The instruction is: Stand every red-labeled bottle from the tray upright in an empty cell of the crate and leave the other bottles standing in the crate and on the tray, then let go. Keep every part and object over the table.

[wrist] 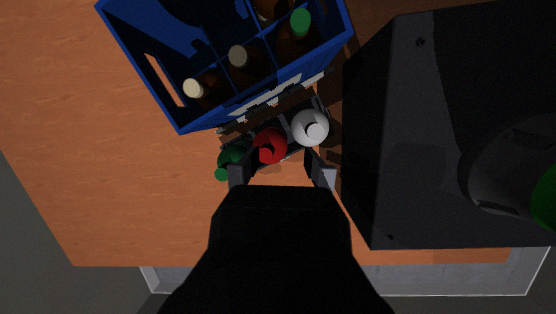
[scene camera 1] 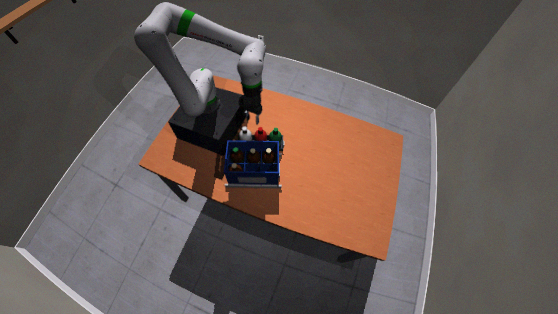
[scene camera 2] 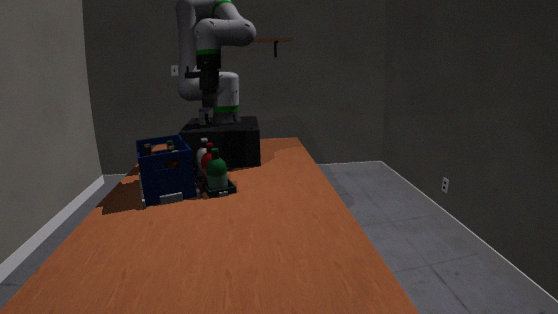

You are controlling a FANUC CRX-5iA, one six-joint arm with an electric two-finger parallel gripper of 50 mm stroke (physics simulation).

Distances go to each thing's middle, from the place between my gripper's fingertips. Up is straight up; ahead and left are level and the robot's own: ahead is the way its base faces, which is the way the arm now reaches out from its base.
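Labels:
Red bottle (wrist: 273,141): 150 mm below my hand, 20 mm to the left of it, 30 mm ahead of it. Green-capped brown bottle (wrist: 298,35): 150 mm below my hand, 30 mm behind it, 160 mm to the right of it. Going by their middles, the red bottle is the nearest to my hand of the things named here.

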